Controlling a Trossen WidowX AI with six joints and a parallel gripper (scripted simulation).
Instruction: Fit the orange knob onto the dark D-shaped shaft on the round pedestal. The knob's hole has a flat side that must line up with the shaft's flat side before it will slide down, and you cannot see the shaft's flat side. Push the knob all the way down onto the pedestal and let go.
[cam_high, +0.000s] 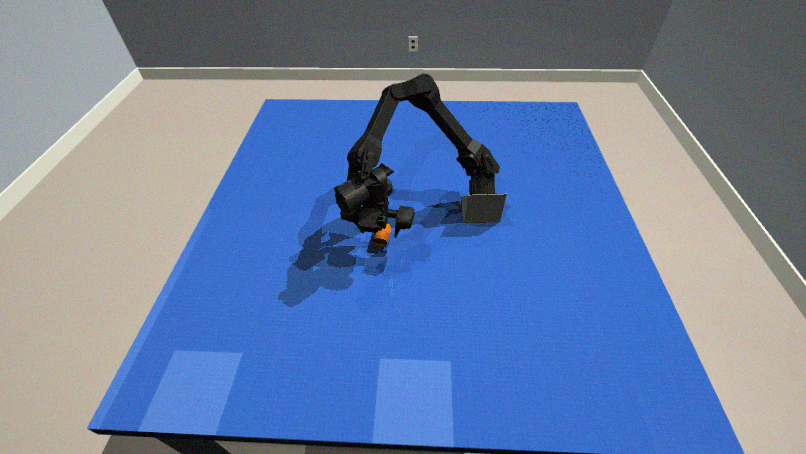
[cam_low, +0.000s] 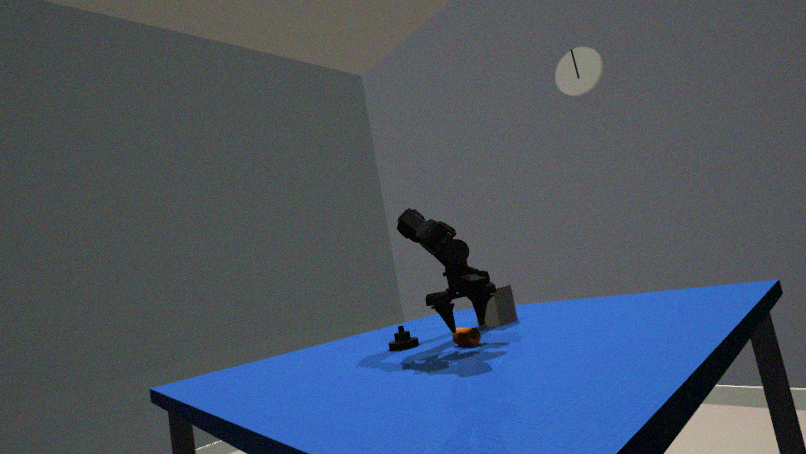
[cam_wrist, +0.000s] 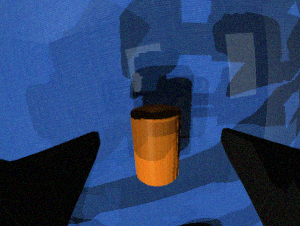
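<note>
The orange knob is 10 mm behind my gripper tip, 20 mm to the right of it and 20 mm below it. Round my gripper tip: dark round pedestal: 10 mm behind, 230 mm to the right, 10 mm below.
</note>
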